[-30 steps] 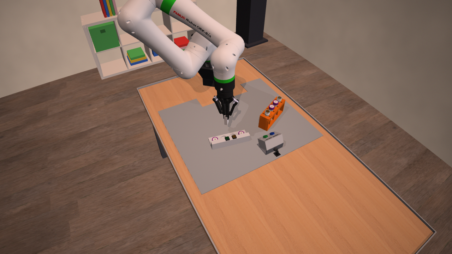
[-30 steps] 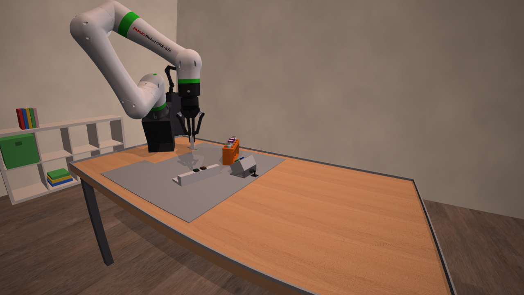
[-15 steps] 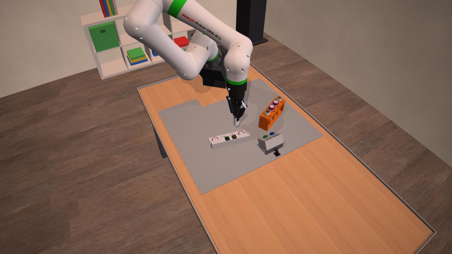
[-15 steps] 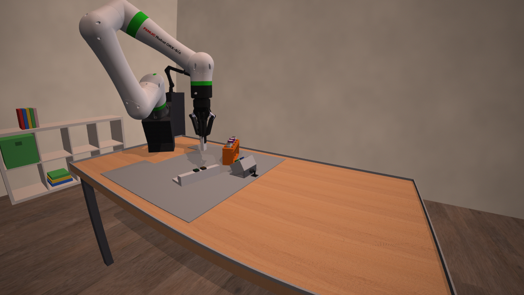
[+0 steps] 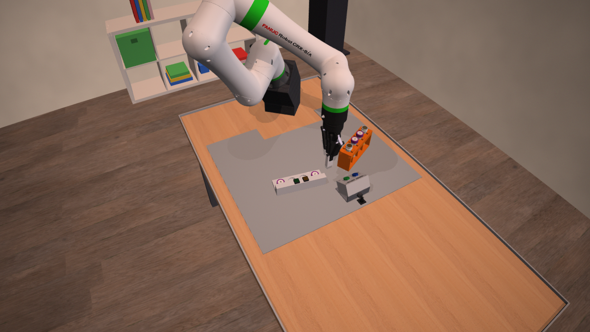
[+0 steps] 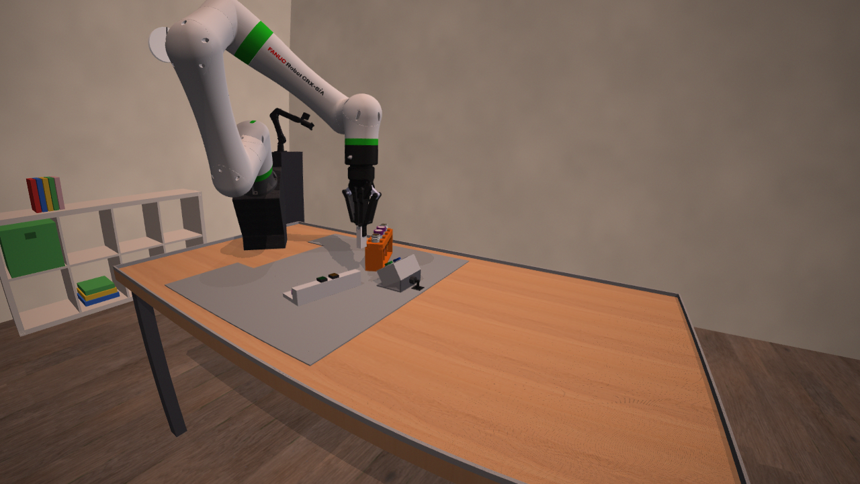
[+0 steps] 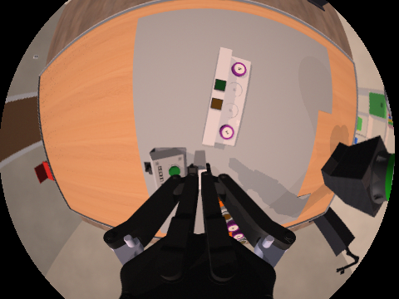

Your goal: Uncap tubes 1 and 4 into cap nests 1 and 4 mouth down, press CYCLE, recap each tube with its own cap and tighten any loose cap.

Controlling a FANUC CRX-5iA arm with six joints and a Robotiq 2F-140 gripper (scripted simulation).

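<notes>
Now: the blue key 90 mm to the left of my hand, 90 mm below it and 70 mm ahead of it. Also, from my hand: small grey desk 100 mm below, 90 mm ahead, 70 mm to the left; then table edge 450 mm to the left, 150 mm below, 120 mm ahead; then green key 90 mm below, 70 mm ahead, 50 mm to the left.
</notes>
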